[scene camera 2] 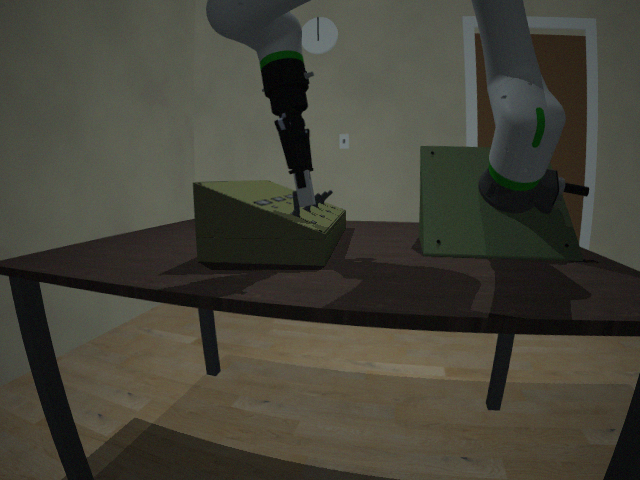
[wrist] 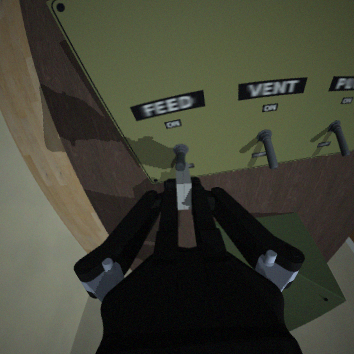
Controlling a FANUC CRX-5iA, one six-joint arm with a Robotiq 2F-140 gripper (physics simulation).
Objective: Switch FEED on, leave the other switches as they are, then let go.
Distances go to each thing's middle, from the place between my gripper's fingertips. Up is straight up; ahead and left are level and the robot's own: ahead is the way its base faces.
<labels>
Right now the switch box (scene camera 2: 254,222) is 16 cm to the right of my hand, 13 cm ahead of it and 3 cm below it.
</labels>
